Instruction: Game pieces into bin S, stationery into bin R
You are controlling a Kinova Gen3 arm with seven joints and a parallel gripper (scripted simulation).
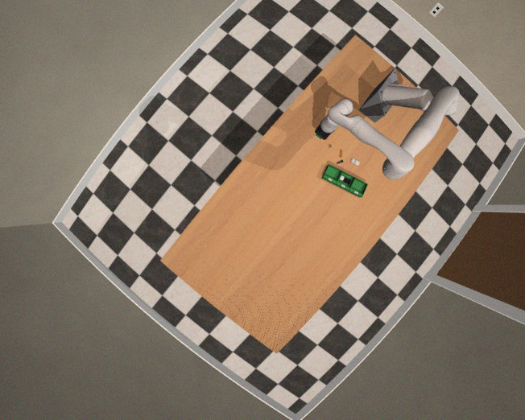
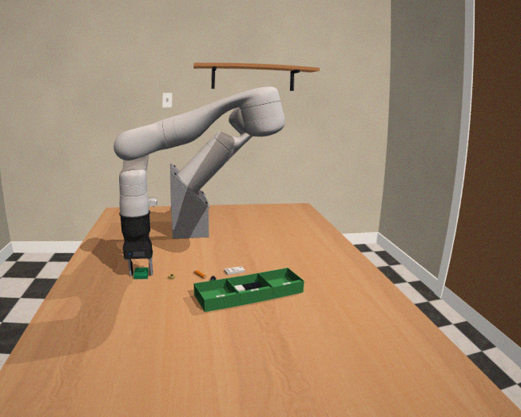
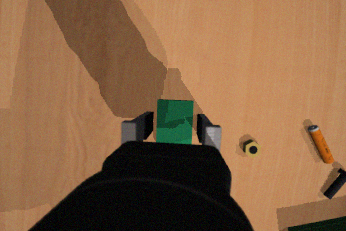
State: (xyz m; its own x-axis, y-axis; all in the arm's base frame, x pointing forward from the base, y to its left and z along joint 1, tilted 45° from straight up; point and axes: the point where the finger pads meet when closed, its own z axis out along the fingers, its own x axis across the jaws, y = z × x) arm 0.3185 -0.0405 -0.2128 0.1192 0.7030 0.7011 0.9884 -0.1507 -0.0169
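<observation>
My gripper is now 250 mm to the right of the green three-compartment tray and 160 mm short of it. Also, from my hand: orange stick 160 mm to the left, 40 mm ahead, 10 mm below; then olive ring 80 mm to the left, 30 mm ahead, 20 mm below; then flat green block 10 mm below.
</observation>
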